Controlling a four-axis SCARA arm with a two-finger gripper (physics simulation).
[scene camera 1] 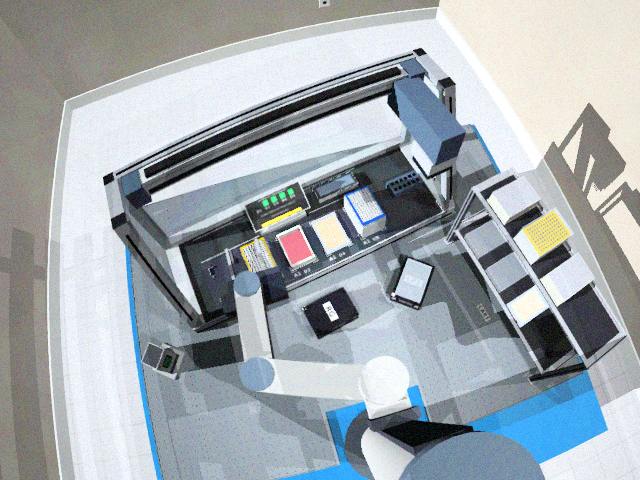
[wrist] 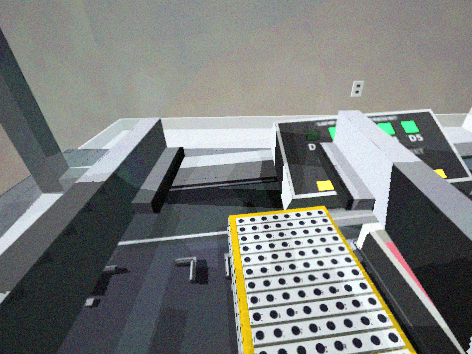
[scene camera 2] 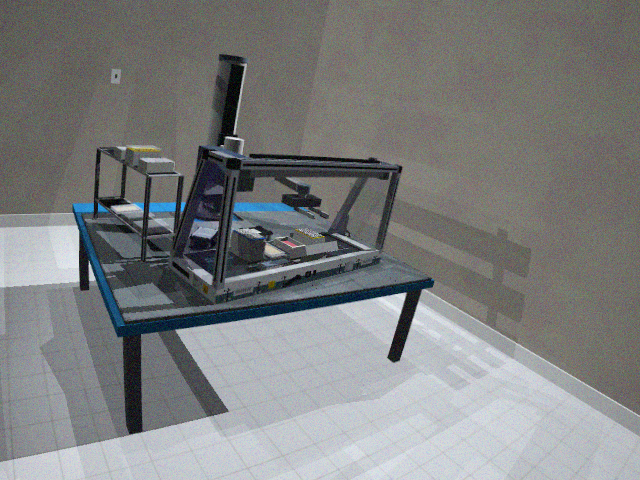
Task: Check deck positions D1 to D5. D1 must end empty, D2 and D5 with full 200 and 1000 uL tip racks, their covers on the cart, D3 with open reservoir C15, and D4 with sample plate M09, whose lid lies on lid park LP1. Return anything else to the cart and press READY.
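Frame: origin at the arm's base, x down, y right, z back, level; millimetres.
Seen in the pictures: gripper, fingertip midpoint: [scene camera 1: 241, 245] [wrist: 248, 133] [scene camera 2: 320, 217].
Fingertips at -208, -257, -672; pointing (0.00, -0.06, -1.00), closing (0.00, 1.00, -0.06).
Offsets run from my fingertips to a thing's top centre, as dx, dy, dz. "pt": to the spot under its first point.
My gripper [wrist: 248, 133] [scene camera 2: 320, 215] is open and empty above the deck's left part; in scene camera 1 the arm hides much of it. Deck position D1 [wrist: 145, 300] shows its bare surface and corner clips. An uncovered yellow-rimmed tip rack [scene camera 1: 256, 254] [scene camera 2: 310, 234] [wrist: 300, 280] stands at D2, full where visible. The open red reservoir {+116, +154, -5} [scene camera 1: 296, 246] [scene camera 2: 289, 243] is at D3, the pale-orange sample plate {+133, +276, -28} [scene camera 1: 331, 233] at D4, and an uncovered blue-rimmed tip rack [scene camera 1: 366, 207] [scene camera 2: 250, 245] at D5. A bluish lid {pt +124, +342, -179} [scene camera 1: 337, 187] lies behind the plate. The panel {pt +86, +54, -116} [wrist: 305, 165] shows green lights.
The cart {-161, +794, +350} [scene camera 2: 146, 217] on the right in scene camera 1 bears a yellow-topped rack {-225, +781, +287} [scene camera 1: 547, 232] and pale boxes. A black box {+139, +205, +225} [scene camera 1: 338, 308] and a tray with a white top {+137, +485, +205} [scene camera 1: 412, 279] are before the deck. A small device {+65, -361, +251} [scene camera 1: 162, 360] stands left. An enclosure frame surrounds the deck.
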